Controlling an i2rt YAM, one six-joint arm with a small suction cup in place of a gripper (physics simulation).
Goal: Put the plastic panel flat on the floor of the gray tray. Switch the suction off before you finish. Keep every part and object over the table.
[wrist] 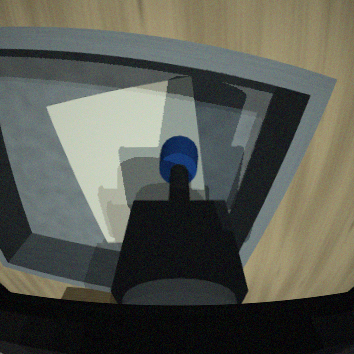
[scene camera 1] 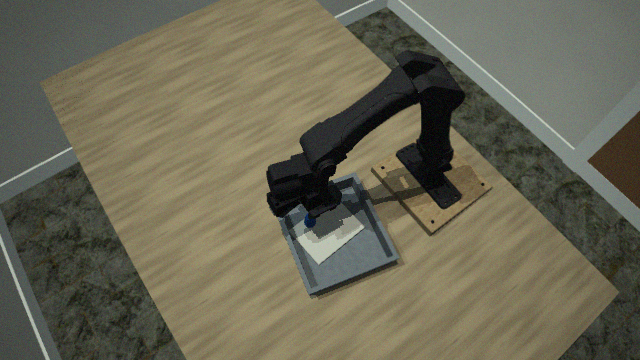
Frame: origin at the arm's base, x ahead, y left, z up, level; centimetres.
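Seen in the pictures: hand at its tool point: (wrist: pixel 178 146) (scene camera 1: pixel 309 224); arm's base at its link origin: (scene camera 1: pixel 427 175).
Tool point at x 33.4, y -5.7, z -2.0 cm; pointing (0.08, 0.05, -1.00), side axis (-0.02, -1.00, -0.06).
Pixels of each thing's top centre, then the offset from my tool point to it. Level surfaces: height alone.
- white plastic panel at its top centre: (wrist: pixel 137 180) (scene camera 1: pixel 326 228) dx -2.7, dy +3.6, dz +1.0 cm
- gray tray at its top centre: (wrist: pixel 95 212) (scene camera 1: pixel 333 228) dx -2.9, dy +5.8, dz +5.1 cm
- wooden table at its surface level: dz +0.1 cm
The white plastic panel (scene camera 1: pixel 327 247) (wrist: pixel 110 125) is inside the gray tray (scene camera 1: pixel 352 260) (wrist: pixel 150 48), turned at an angle to its walls. It looks nearly level and very low over the tray floor; whether it touches the floor cannot be told. In the wrist view, its far corner overlaps the tray's far inner wall. My gripper (scene camera 1: pixel 310 220) (wrist: pixel 179 152), a blue suction cup, is on the panel's top face near one edge and holds it. The arm's wrist and its shadow hide part of the panel in the scene view.
The arm stands on a wooden base board (scene camera 1: pixel 420 215) beside the tray; a bit of the board (wrist: pixel 82 294) shows at the bottom of the wrist view. The tray's raised walls surround the panel. The wooden table (scene camera 1: pixel 200 125) extends well beyond the tray.
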